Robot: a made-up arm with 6 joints. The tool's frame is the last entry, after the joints. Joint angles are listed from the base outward. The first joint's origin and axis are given. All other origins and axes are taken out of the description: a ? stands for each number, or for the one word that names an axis. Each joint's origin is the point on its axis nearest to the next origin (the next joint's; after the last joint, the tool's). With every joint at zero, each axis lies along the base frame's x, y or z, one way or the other. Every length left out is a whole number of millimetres.
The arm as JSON. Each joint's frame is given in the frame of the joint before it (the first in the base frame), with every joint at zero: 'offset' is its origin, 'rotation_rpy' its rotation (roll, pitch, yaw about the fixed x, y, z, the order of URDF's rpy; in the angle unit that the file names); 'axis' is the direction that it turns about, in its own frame. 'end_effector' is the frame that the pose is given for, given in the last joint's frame.
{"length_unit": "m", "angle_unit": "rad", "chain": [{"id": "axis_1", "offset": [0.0, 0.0, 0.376], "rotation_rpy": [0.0, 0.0, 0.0], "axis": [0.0, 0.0, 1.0]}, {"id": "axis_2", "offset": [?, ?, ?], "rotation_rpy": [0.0, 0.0, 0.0], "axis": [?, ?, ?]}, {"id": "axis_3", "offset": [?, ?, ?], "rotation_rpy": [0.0, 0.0, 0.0], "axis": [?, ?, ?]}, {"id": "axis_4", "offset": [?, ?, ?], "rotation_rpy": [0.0, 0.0, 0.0], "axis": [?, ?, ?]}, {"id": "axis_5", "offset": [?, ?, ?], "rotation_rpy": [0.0, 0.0, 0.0], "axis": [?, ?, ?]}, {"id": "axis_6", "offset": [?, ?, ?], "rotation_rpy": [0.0, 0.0, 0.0], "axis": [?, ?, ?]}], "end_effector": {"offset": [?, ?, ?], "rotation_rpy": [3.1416, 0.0, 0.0]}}
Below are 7 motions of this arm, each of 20 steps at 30 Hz.
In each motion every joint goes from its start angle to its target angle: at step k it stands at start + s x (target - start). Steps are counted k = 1, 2, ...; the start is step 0. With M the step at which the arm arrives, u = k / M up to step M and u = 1 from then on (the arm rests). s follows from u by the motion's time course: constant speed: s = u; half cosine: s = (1 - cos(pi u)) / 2; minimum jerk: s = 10 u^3 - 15 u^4 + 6 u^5.
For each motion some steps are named. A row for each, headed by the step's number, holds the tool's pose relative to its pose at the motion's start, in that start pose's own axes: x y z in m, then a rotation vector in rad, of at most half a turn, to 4 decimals.
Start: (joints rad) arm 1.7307 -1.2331 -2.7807 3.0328 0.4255 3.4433
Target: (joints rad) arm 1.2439 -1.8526 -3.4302 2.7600 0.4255 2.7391
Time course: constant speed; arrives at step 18
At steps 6, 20:
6: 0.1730 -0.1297 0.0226 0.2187 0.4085 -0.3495
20: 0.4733 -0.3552 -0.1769 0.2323 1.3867 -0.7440

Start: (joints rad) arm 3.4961 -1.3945 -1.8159 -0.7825 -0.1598 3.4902
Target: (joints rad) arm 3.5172 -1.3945 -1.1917 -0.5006 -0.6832 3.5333
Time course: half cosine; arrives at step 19
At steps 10, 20:
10: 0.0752 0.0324 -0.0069 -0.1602 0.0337 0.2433
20: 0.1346 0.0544 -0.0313 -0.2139 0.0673 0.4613

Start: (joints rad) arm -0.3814 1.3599 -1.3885 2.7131 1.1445 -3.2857
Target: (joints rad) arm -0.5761 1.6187 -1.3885 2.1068 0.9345 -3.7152
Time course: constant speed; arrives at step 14
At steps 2, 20:
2: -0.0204 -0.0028 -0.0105 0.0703 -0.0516 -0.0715
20: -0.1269 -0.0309 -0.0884 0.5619 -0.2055 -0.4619

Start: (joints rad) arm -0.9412 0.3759 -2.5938 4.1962 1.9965 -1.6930
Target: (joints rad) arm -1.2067 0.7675 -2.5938 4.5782 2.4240 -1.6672
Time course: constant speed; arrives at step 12
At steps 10, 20:
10: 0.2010 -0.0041 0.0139 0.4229 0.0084 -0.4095
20: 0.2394 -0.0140 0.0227 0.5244 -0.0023 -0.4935

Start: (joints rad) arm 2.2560 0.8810 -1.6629 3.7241 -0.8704 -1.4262
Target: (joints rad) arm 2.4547 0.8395 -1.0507 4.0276 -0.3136 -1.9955
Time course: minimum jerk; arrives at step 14
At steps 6, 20:
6: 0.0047 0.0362 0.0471 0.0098 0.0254 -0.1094
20: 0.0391 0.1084 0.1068 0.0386 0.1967 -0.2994

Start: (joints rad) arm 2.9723 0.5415 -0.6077 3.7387 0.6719 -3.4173
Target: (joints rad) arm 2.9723 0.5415 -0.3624 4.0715 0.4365 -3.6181
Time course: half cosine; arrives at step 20
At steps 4, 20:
4: -0.0086 0.0022 -0.0047 -0.0172 -0.0484 -0.0023
20: -0.0784 0.0193 -0.0594 -0.1475 -0.4991 -0.0032

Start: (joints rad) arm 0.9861 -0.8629 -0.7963 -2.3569 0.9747 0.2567
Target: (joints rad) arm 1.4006 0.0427 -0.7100 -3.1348 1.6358 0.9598
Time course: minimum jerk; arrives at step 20
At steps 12, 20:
12: 0.1850 -0.0789 -0.0595 -0.2949 0.4941 0.1768
20: 0.2498 -0.1055 -0.1449 -0.3919 0.8509 0.4218

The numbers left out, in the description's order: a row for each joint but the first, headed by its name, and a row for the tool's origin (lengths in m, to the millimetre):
axis_2: xyz 0.0 0.0 0.0, axis 0.0 1.0 0.0
axis_3: xyz 0.049 0.0 0.261, axis 0.0 1.0 0.0
axis_4: xyz 0.055 0.0 -0.244, axis 0.0 0.0 -1.0
axis_5: xyz 0.0 0.0 0.0, axis 0.0 1.0 0.0
axis_6: xyz 0.062 0.0 -0.079, axis 0.0 0.0 -1.0
tool: xyz 0.0 0.0 0.0

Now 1 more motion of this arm.
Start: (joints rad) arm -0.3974 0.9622 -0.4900 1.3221 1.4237 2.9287
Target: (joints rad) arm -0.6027 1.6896 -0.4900 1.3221 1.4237 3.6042
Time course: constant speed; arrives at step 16
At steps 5, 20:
5: -0.0341 -0.0349 0.0071 -0.0317 0.0880 0.4280
20: -0.0709 -0.1252 0.0463 -0.0006 0.3519 1.3465

